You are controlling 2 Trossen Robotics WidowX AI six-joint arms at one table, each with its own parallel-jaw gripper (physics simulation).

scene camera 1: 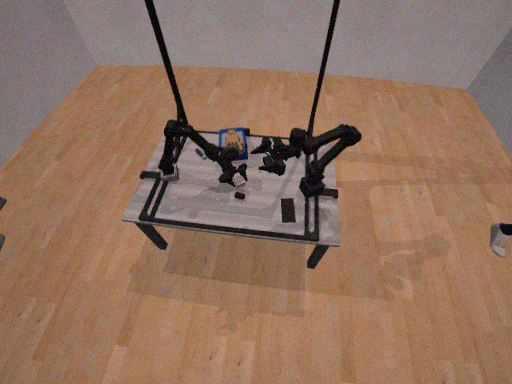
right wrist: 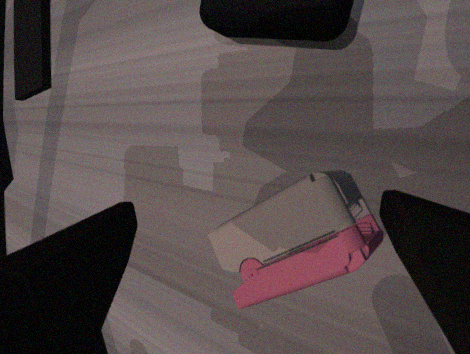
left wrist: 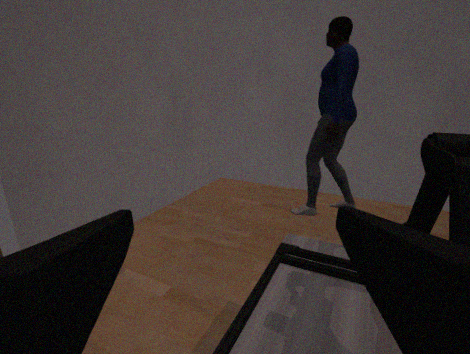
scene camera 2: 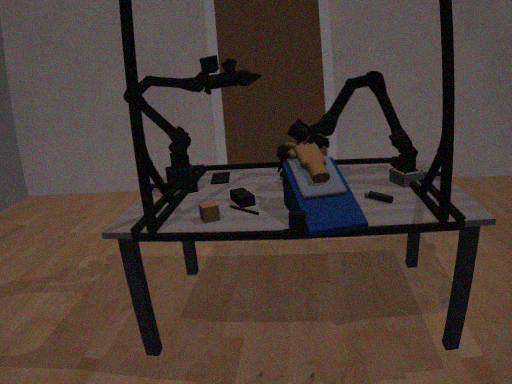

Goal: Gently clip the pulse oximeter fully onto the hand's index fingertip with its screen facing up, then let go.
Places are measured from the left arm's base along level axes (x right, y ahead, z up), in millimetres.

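Pixels of known places: left gripper, fingertip midpoint: (scene camera 1: 254, 160) (left wrist: 236, 218) (scene camera 2: 256, 75); right gripper, fingertip midpoint: (scene camera 1: 241, 183) (right wrist: 258, 208); left arm's base, origin of the base link: (scene camera 1: 313, 181) (scene camera 2: 180, 167); right arm's base, origin of the base link: (scene camera 1: 168, 170) (scene camera 2: 407, 170).
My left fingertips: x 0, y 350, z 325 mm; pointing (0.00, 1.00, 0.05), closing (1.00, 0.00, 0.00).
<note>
For each thing: its top centre in the pictures, then the offset to it from my left fingertips.
- pulse oximeter, middle of its top: (right wrist: 271, 250) (scene camera 1: 239, 181) dx +199, dy +21, dz -388 mm
- black box, middle of its top: (scene camera 1: 239, 194) dx +112, dy +53, dz -387 mm
- flat dark panel, middle of its top: (right wrist: 26, 16) (scene camera 2: 220, 177) (scene camera 1: 288, 209) dx -68, dy -169, dz -411 mm
- dark cylinder, middle of its top: (scene camera 2: 378, 192) (scene camera 1: 200, 152) dx +529, dy +184, dz -392 mm
- wooden cube, middle of its top: (scene camera 2: 208, 204) dx +366, dy -349, dz -369 mm
- thin dark stick, middle of its top: (scene camera 2: 242, 208) dx +351, dy -234, dz -410 mm
The pulse oximeter (scene camera 1: 239, 181) (right wrist: 300, 240), white with a pink side and a dark end, lies on the table; its screen cannot be made out. My right gripper (scene camera 1: 237, 181) (right wrist: 258, 208) is open above it. In the right wrist view the oximeter shows between the fingers, nearer the right-hand one, ungripped. In scene camera 2 the right gripper is mostly hidden behind the tan hand. That hand (scene camera 1: 233, 141) (scene camera 2: 312, 159) rests on a blue sloped support (scene camera 1: 244, 155) (scene camera 2: 335, 212); its index fingertip is not clear. My left gripper (scene camera 1: 257, 160) (scene camera 2: 259, 76) (left wrist: 236, 218) is open and empty, raised high above the table.
A black box (scene camera 1: 240, 195) (scene camera 2: 242, 196) (right wrist: 277, 17) lies near the oximeter. A flat dark panel (scene camera 1: 288, 210) (scene camera 2: 220, 178), a dark cylinder (scene camera 1: 200, 153) (scene camera 2: 379, 196), a wooden cube (scene camera 2: 209, 212) and a thin dark stick (scene camera 2: 244, 210) lie on the table. A person (left wrist: 340, 85) stands beyond the table.
</note>
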